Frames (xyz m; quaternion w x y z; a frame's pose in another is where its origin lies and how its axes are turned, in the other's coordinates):
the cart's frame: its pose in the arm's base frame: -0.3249 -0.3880 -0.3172 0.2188 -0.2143 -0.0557 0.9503
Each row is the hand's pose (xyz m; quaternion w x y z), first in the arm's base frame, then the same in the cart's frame.
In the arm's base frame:
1: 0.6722 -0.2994 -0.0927 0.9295 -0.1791 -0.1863 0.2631
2: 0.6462 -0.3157 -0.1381 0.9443 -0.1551 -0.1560 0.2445
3: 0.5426 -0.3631 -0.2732 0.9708 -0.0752 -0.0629 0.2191
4: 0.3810 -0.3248 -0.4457 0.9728 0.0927 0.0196 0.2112
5: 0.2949 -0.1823 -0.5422 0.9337 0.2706 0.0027 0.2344
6: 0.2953 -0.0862 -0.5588 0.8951 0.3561 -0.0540 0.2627
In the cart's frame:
1: -0.8571 -0.5152 -0.2290 0.5022 -0.0024 0.1248 -0.8557
2: -0.8257 -0.4813 -0.2585 0.4809 0.0338 0.1135 -0.8687
3: -0.7107 -0.3712 -0.3351 0.4402 0.1440 0.0648 -0.8839
4: -0.4965 -0.3078 -0.4214 0.3926 0.2592 -0.0749 -0.8793
5: -0.3269 -0.3828 -0.4730 0.3689 0.2749 -0.2548 -0.8505
6: -0.2786 -0.4659 -0.4893 0.3722 0.2331 -0.3567 -0.8246

